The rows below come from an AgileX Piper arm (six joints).
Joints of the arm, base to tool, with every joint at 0 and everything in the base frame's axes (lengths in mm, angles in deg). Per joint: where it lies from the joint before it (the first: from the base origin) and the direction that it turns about. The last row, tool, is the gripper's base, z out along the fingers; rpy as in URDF.
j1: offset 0 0 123 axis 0 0 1
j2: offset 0 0 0 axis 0 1 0
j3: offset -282.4 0 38.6 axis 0 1 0
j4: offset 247.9 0 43.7 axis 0.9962 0 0.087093
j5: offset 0 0 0 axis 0 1 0
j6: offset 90.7 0 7.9 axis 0.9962 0 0.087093
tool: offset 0 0 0 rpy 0 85.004 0
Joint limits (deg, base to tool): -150..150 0..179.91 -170..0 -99.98..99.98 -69.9..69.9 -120..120
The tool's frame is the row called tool.
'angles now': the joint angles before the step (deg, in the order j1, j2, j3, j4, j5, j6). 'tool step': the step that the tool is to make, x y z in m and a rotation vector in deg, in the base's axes. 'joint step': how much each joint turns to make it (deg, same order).
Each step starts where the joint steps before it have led.
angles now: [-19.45, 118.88, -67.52, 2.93, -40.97, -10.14]
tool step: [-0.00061, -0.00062, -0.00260, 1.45, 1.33, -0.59]
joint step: [0.00, -0.03, 0.00, 0.87, 1.78, 0.25]
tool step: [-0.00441, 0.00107, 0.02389, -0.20, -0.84, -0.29]
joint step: [0.00, -3.62, 0.00, 0.70, 2.74, -0.55]
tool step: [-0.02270, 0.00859, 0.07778, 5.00, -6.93, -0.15]
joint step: [0.00, -11.78, 0.00, 0.26, 7.21, 6.49]
